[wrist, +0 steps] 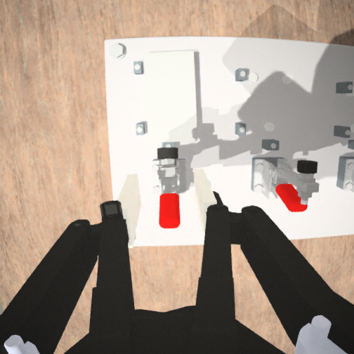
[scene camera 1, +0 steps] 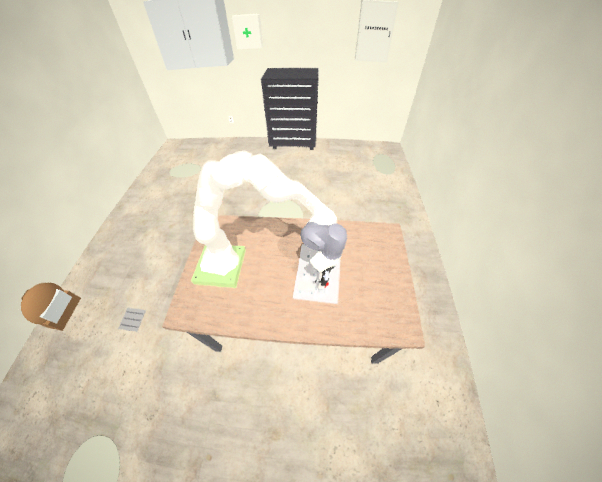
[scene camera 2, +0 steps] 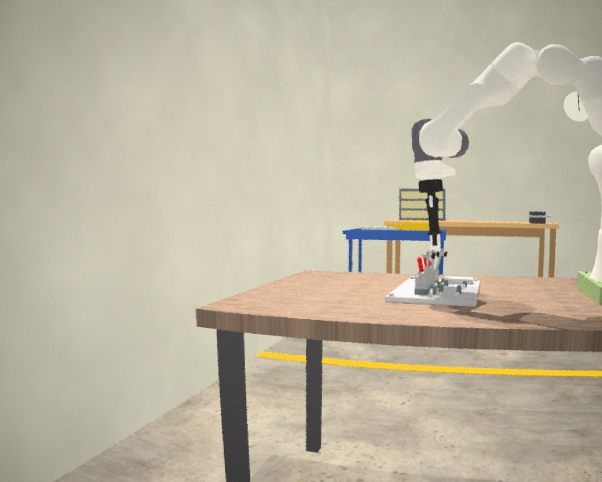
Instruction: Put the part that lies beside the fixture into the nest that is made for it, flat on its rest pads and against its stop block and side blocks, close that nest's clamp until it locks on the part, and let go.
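Observation:
The part, a pale flat rectangular plate [wrist: 171, 95], lies in the leftmost nest of the white fixture [scene camera 1: 315, 298] [scene camera 2: 402, 297] [wrist: 215, 56] in the wrist view. Its left edge is beside two small side blocks [wrist: 138, 67] [wrist: 140, 129]; its near end is at the stop block. That nest's clamp has a black tip [wrist: 167, 153] at the part's near end and a red handle [wrist: 169, 211] pointing away from the part. Whether it is locked, I cannot tell. My gripper [wrist: 166, 186] [scene camera 2: 436, 255] is open, its pale fingertips on either side of the red handle, with nothing gripped.
A second clamp with a red handle [wrist: 291, 198] and black tip [wrist: 307, 166] stands to the right in the wrist view. Another clamp base [wrist: 347, 172] shows at the right edge. The fixture is on the wooden table [scene camera 1: 371, 311] [scene camera 2: 281, 301]. A grey block [scene camera 1: 307, 252] is beside the arm's wrist.

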